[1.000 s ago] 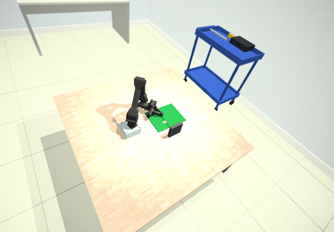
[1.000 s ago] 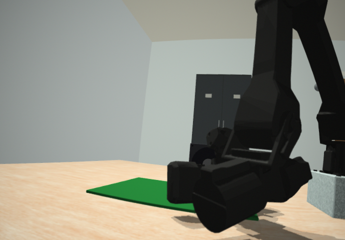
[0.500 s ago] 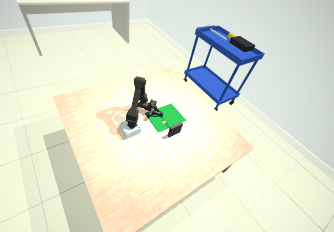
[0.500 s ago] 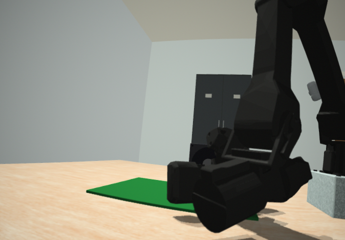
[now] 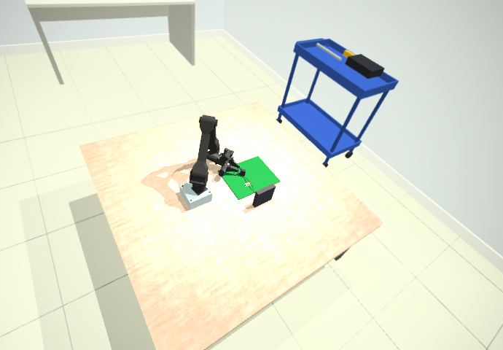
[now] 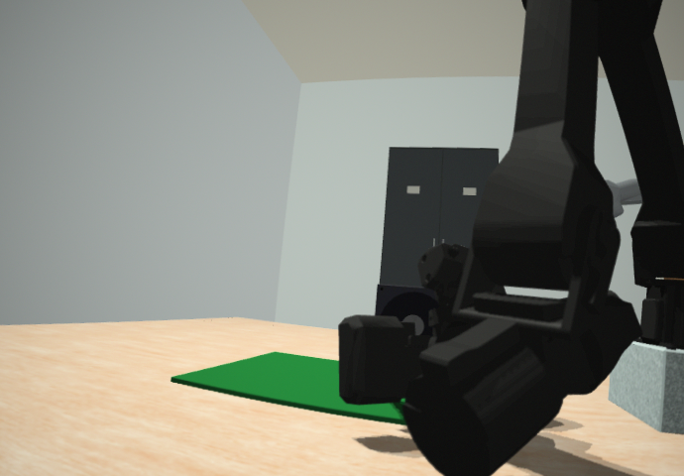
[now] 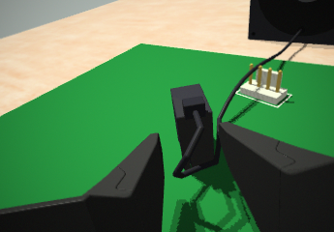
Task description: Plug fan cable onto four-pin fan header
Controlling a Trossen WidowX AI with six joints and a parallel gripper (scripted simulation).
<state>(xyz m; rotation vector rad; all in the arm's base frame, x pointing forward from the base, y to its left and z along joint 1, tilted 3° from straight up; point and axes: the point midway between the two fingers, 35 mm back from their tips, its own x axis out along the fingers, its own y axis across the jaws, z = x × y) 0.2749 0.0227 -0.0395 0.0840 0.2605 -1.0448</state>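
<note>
Now: gripper tip 1 cm short of the black plug, 2 cm to the left of it and 1 cm above it. From my gripper tip the other things lie so: white four-pin header (2 cm behind, 10 cm to the right, 4 cm below); then green board (4 cm ahead, 6 cm to the right, 5 cm below); then black fan (4 cm behind, 23 cm to the right, 2 cm above).
</note>
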